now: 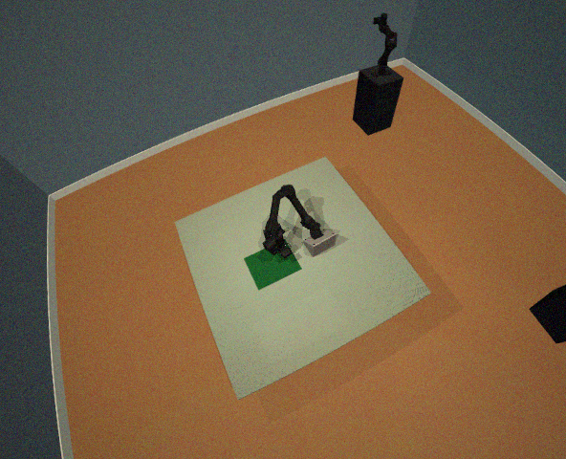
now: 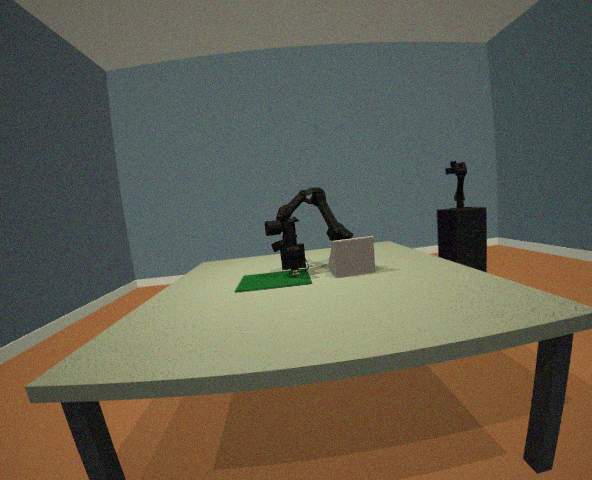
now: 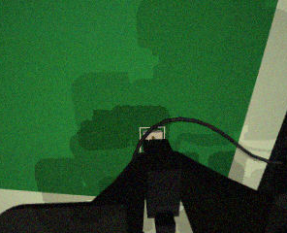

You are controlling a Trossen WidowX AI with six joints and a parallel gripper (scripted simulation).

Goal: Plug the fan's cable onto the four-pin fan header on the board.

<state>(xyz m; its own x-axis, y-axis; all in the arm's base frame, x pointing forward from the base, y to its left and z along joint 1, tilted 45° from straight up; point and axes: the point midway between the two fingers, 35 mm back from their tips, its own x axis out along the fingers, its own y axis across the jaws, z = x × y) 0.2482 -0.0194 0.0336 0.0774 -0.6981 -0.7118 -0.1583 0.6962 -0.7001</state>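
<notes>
Right now the white header is 1 cm behind my gripper tip and 4 cm below it. Round my gripper tip: green board: 9 cm ahead, 4 cm to the left, 5 cm below; dark fan plug: 1 cm behind, 1 cm above; black fan: 13 cm to the right, 2 cm above.
</notes>
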